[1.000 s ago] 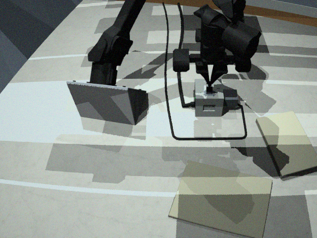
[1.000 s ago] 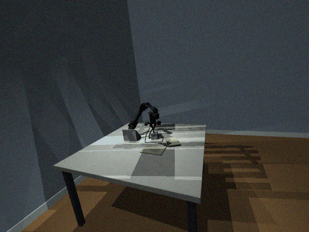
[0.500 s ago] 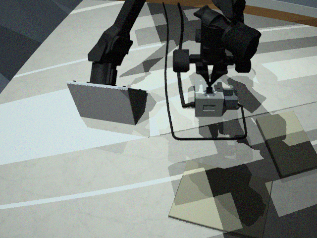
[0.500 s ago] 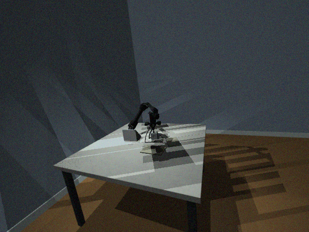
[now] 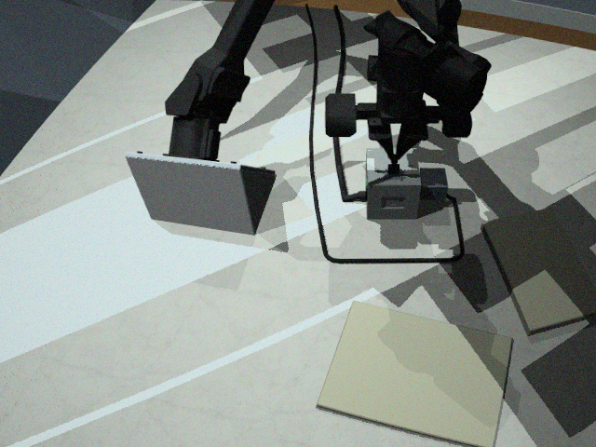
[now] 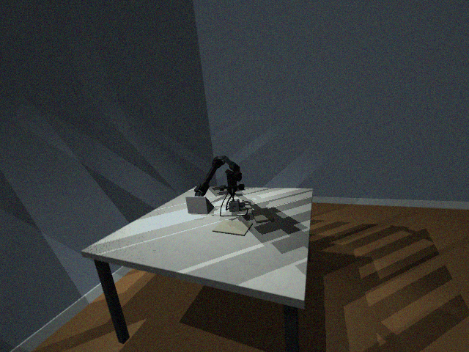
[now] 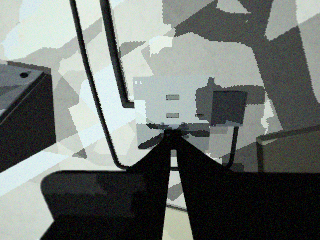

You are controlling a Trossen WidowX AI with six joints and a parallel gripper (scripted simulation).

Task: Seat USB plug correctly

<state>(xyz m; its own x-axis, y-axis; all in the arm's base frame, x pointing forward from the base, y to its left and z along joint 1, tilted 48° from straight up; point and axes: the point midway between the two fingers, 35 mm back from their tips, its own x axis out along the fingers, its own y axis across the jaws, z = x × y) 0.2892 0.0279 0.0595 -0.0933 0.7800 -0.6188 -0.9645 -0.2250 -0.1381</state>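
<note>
Now: the dark USB plug 2 cm below my gripper tip.
</note>
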